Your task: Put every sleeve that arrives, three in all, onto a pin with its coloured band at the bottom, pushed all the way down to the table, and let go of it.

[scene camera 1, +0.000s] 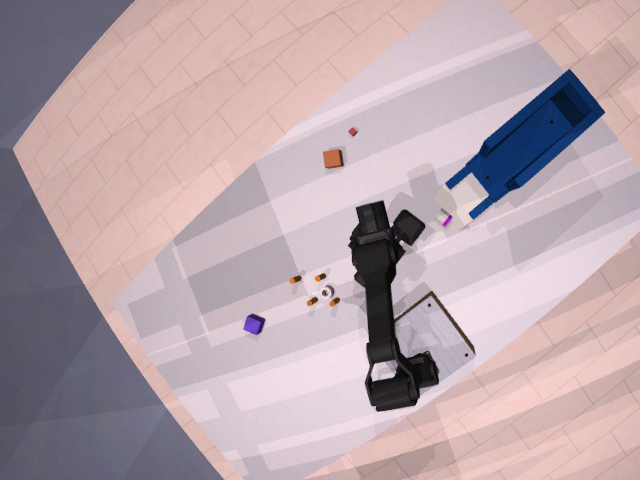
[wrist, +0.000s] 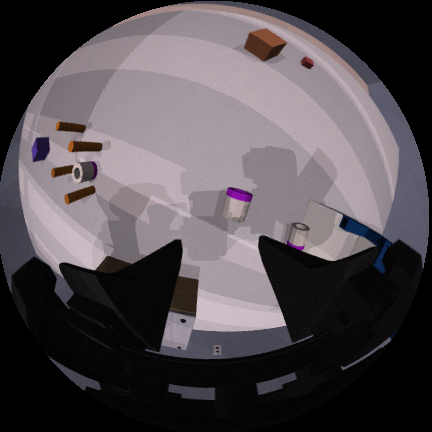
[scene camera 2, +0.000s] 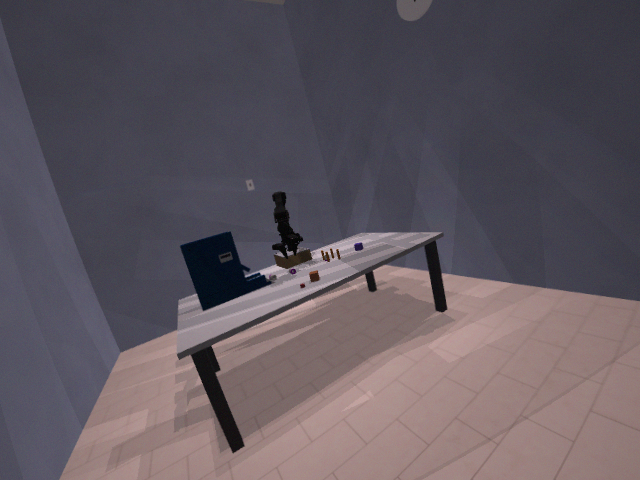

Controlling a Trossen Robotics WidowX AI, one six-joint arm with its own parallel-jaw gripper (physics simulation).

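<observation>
My gripper [scene camera 2: 291,255] [wrist: 220,243] is open and empty, above the table. A whitish sleeve [scene camera 2: 293,271] [wrist: 236,206] lies on its side beyond the fingertips, its purple band at the end away from them in the wrist view; the arm mostly hides it in scene camera 1. Another sleeve [scene camera 1: 442,218] [scene camera 2: 272,277] [wrist: 299,233] lies beside the pale plate at the chute's mouth. A third sleeve [scene camera 1: 326,291] [wrist: 84,172] stands upright among the pins, band at the bottom; no pin shows in its opening. Several orange-brown pins [scene camera 1: 320,277] [wrist: 86,146] [scene camera 2: 331,253] stand around it.
The blue chute [scene camera 1: 522,149] [scene camera 2: 211,268] ends at a pale plate [scene camera 1: 471,193] [wrist: 322,225]. A wood-walled box [scene camera 1: 453,321] [scene camera 2: 294,259] [wrist: 185,295] is near the arm base. Orange [scene camera 1: 332,158] [wrist: 265,44], red [scene camera 1: 352,131] [wrist: 307,62] and purple [scene camera 1: 253,324] [wrist: 41,149] blocks lie farther out.
</observation>
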